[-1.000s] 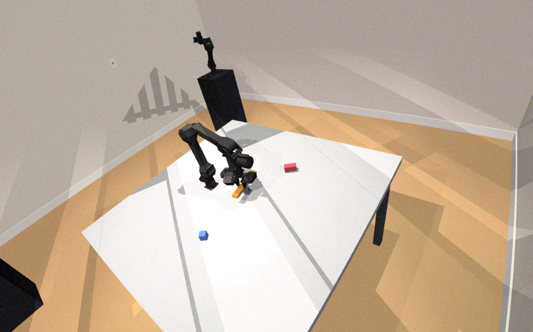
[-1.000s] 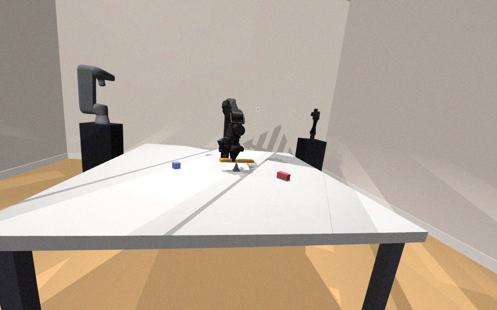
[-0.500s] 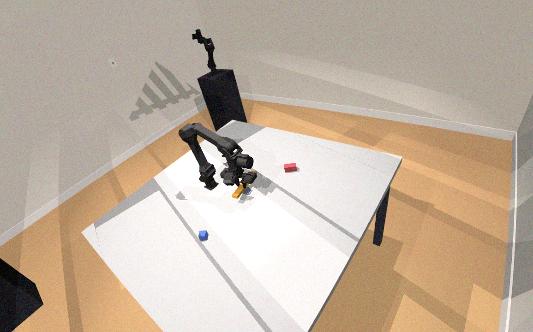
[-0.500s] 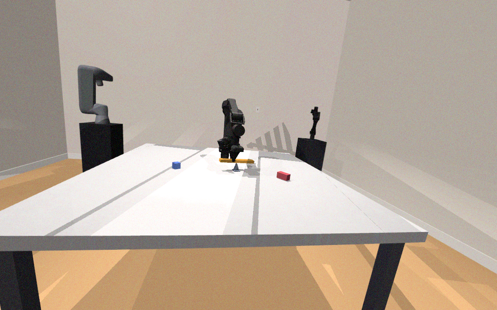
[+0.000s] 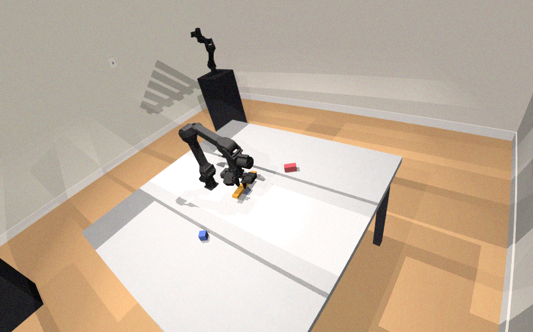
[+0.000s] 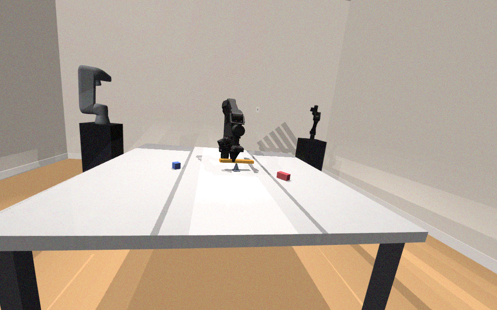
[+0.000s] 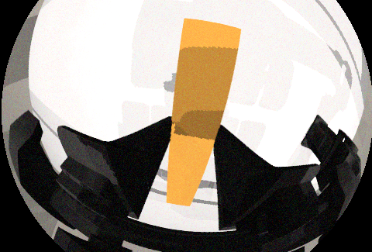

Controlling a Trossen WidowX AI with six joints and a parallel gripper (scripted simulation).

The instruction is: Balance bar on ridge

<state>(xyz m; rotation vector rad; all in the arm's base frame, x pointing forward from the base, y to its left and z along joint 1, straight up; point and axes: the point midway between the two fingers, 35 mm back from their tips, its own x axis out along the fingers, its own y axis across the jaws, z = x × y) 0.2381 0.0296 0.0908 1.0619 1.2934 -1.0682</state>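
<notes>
Right now the orange bar is 10 mm behind my gripper tip and 30 mm to the left of it. From my gripper tip the other things lie so: small blue cube: 10 mm ahead, 300 mm to the right, 40 mm below; then red block: 110 mm ahead, 280 mm to the left, 40 mm below.
</notes>
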